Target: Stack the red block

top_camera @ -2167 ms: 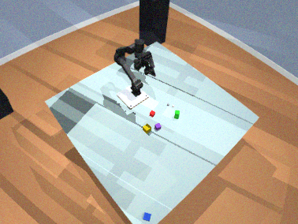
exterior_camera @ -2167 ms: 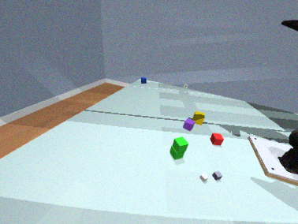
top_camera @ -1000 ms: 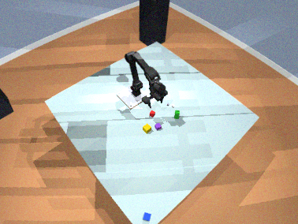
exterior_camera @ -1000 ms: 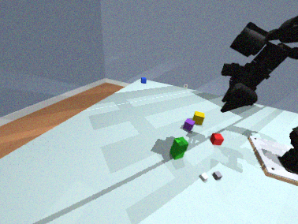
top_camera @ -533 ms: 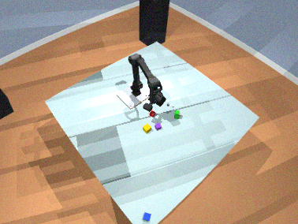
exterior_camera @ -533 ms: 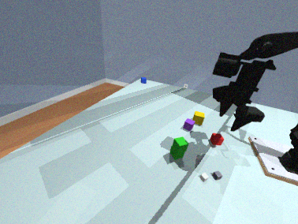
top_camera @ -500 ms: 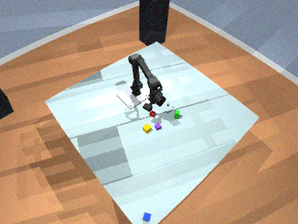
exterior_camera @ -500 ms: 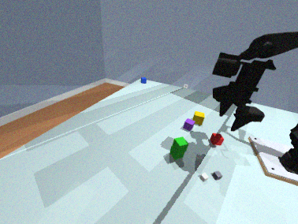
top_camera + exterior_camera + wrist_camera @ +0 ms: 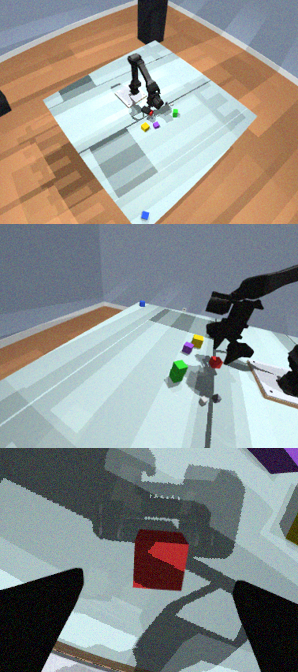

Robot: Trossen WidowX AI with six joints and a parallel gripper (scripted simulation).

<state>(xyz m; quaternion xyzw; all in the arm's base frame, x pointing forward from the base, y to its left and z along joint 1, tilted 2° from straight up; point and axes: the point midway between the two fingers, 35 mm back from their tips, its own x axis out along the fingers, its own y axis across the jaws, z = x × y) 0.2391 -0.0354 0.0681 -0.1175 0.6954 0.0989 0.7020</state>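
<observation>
My gripper tip is now 3 cm above the red block. From my gripper tip the other things lie so: purple block (12 cm ahead, 4 cm to the right, 3 cm below); yellow block (12 cm to the right, 8 cm ahead, 3 cm below); grey cube (17 cm to the left, 4 cm below, 1 cm ahead).
</observation>
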